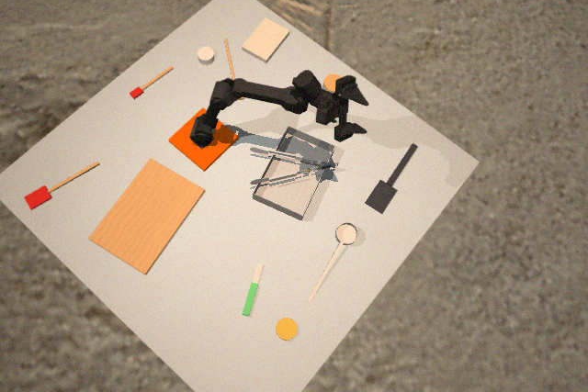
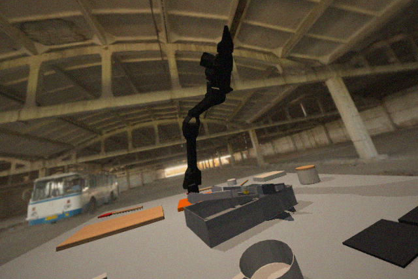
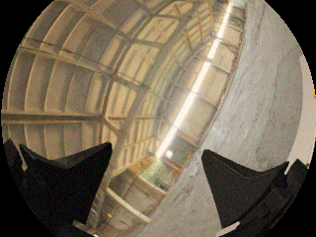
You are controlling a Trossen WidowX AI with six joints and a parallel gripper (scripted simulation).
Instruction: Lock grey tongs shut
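Right now the roasting tin is 530 mm below my gripper tip, 170 mm behind it and 50 mm to the right of it. From my gripper tip the other things lie so: green-handled tool: 550 mm below, 450 mm to the right, 10 mm ahead; then black spatula: 560 mm below, 180 mm to the left, 120 mm ahead; then wooden board: 550 mm below, 520 mm to the right, 440 mm behind.
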